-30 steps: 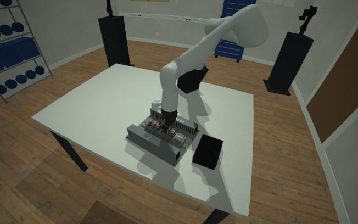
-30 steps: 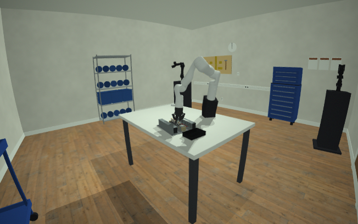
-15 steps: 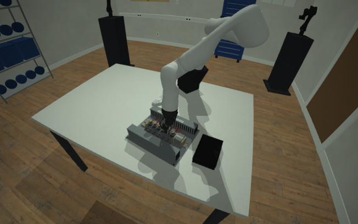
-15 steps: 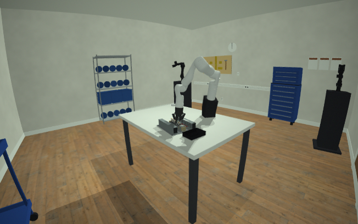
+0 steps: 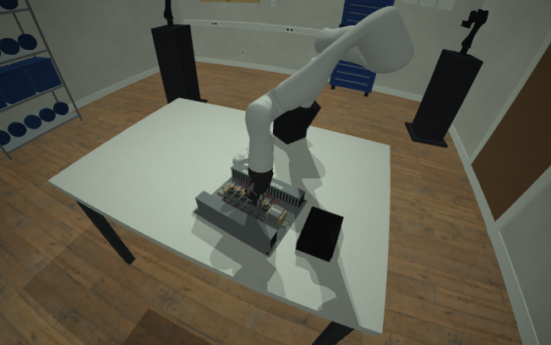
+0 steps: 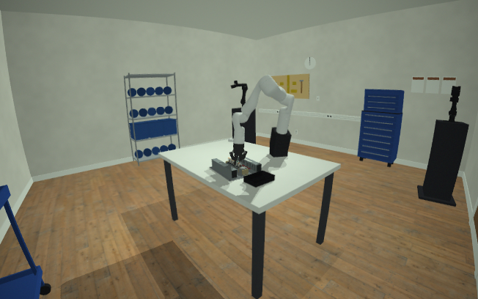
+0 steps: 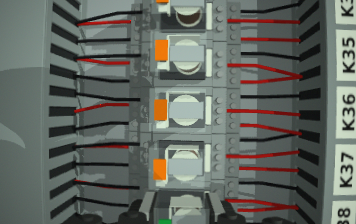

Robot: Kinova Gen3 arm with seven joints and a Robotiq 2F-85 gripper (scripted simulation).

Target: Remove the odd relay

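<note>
My gripper is now 10 mm above the relay. The rest, counted from my hand: grey relay panel: 30 mm to the right, 30 mm below, 10 mm behind; then black parts tray: 220 mm to the left, 50 mm ahead, 40 mm below.
</note>
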